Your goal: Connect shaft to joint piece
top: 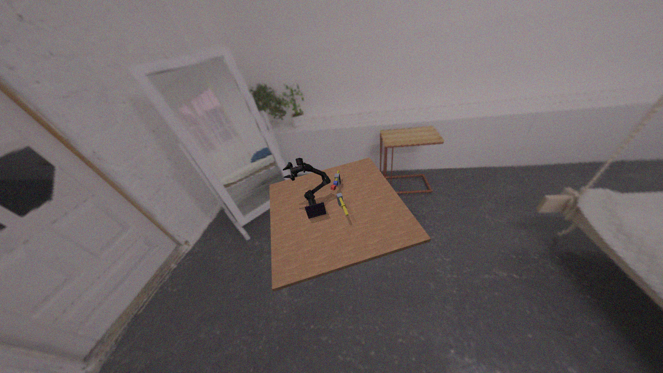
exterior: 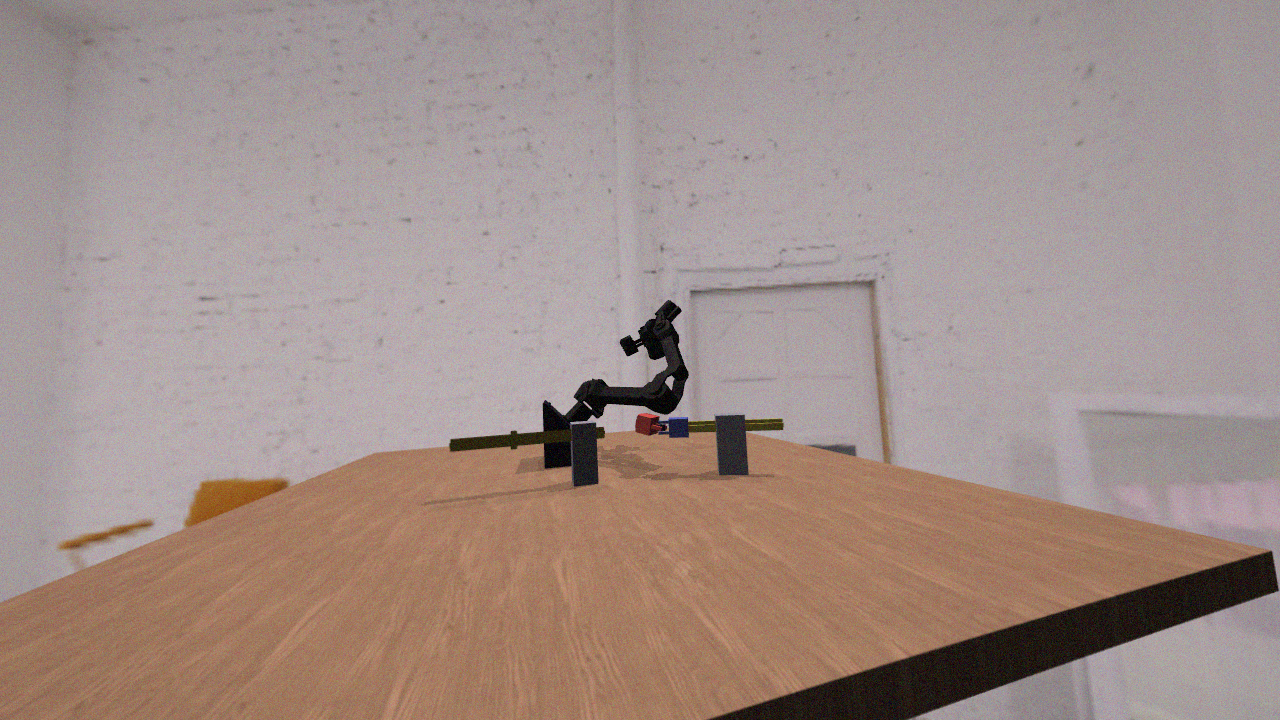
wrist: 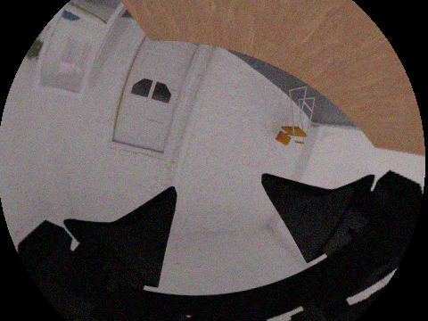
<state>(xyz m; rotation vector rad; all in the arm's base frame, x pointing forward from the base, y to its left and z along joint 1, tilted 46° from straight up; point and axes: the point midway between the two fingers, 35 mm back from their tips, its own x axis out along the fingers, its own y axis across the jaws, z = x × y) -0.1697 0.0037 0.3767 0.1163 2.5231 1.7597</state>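
Now: gripper tip 460 mm short of the red joint piece, 240 mm above it and 100 mm to the left of it.
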